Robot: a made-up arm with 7 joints.
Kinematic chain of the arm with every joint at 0, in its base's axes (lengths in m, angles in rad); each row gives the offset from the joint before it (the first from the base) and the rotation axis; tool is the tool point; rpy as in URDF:
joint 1: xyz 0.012 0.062 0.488 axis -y
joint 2: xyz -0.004 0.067 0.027 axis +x
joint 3: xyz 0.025 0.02 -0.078 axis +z
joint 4: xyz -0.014 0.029 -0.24 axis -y
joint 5: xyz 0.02 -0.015 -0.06 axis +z
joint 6: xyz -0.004 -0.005 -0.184 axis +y
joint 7: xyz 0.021 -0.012 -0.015 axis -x
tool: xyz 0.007 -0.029 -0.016 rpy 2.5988 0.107 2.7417
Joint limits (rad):
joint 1: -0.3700..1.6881
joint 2: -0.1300..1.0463
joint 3: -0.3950..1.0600
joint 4: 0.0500..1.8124
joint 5: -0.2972..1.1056
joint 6: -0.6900..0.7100
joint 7: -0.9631..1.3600
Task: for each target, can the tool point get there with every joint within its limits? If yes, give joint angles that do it. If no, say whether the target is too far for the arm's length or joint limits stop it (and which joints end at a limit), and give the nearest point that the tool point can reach.
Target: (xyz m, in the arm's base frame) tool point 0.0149 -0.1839 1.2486
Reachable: no: too far | nearest point 0.1969 0.0099 0.7942 | short by 0.526 m
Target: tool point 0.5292 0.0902 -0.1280
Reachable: no: too far | nearest point 0.3922 0.1001 0.0351 | short by 0.213 m
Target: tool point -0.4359 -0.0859 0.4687
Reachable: no: joint limits stop it (at a limit: joint 1, joint 2, joint 3, joint 4, joint 5, joint 6) | nearest point -0.1463 0.0461 0.0091 | short by 0.559 m
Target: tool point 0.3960 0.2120 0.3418
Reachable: yes | joints 0.4141 0.4241 -0.2279 1.4132 0.0624 0.0568 -0.7844
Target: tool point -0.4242 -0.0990 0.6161
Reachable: no: joint limits stop it (at a limit: joint 1, joint 2, joint 4) | nearest point -0.1133 0.3842 0.6319 | short by 0.575 m
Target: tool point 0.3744 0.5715 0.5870
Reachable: yes | joints 1.4422 0.8655 0.0192 0.3689 0.1480 0.3306 -0.4649
